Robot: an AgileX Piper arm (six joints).
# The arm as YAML. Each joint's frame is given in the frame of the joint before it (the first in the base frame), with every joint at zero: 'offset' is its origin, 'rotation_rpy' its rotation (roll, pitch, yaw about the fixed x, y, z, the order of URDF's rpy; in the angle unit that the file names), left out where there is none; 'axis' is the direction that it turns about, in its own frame. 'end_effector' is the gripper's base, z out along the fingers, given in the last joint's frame.
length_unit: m
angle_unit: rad
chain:
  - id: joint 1
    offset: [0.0, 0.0, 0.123]
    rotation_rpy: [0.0, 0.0, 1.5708]
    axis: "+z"
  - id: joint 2
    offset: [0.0, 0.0, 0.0]
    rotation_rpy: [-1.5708, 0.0, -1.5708]
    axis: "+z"
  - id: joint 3
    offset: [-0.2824, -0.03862, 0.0]
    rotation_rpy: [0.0, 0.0, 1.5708]
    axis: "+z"
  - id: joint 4
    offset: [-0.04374, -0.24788, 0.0]
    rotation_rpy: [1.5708, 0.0, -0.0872]
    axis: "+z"
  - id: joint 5
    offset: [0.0, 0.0, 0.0]
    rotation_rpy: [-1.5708, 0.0, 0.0]
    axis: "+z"
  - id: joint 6
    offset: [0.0, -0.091, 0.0]
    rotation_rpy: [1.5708, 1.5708, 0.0]
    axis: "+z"
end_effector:
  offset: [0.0, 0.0, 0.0]
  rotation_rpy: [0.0, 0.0, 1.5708]
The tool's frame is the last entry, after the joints.
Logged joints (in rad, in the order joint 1, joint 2, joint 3, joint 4, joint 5, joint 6), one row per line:
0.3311 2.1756 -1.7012 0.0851 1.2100 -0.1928
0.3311 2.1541 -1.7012 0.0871 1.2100 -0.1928
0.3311 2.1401 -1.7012 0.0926 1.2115 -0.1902
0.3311 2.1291 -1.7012 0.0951 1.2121 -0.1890
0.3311 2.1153 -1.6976 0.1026 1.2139 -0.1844
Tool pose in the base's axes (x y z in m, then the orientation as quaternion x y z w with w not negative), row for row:
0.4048 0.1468 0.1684 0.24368 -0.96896 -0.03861 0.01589
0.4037 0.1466 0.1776 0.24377 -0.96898 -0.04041 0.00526
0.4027 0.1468 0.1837 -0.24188 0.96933 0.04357 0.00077
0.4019 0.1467 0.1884 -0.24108 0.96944 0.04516 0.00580
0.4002 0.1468 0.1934 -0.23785 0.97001 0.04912 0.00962
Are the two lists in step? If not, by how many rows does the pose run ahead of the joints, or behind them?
They are in step.
